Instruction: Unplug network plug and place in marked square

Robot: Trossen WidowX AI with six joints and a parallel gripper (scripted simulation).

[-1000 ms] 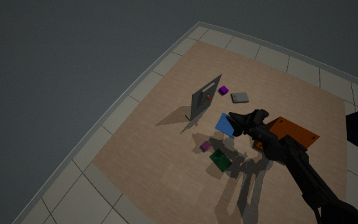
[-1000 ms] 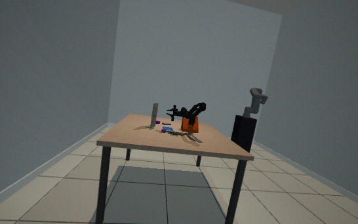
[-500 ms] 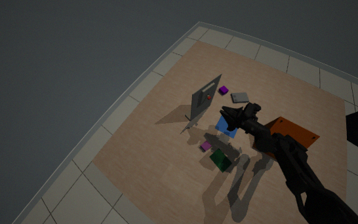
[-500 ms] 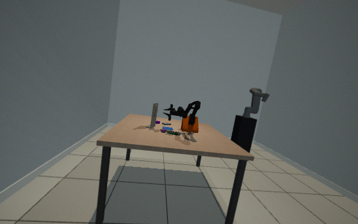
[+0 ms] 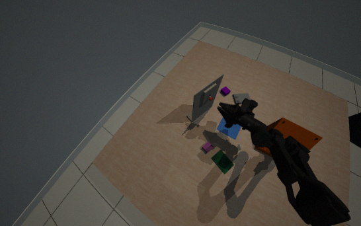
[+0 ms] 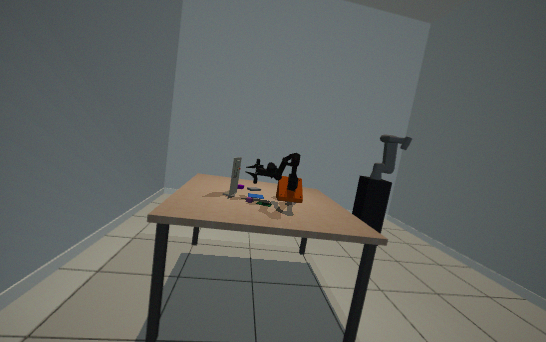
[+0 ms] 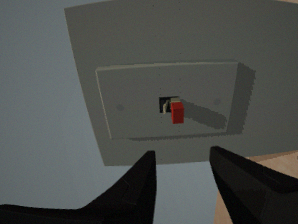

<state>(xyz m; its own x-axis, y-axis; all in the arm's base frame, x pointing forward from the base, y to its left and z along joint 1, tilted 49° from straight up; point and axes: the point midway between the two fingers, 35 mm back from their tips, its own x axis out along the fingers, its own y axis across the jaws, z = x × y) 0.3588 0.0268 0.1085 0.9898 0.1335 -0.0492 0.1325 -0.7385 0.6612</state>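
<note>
The red plug is 60 mm ahead of my gripper tip and 10 mm to the right of it. Also, from my gripper tip: blue marked square: 110 mm behind, 50 mm to the right, 200 mm below; green block: 180 mm behind, 150 mm to the left, 200 mm below; grey upright panel: 80 mm ahead, 20 mm to the right, 80 mm below.
</note>
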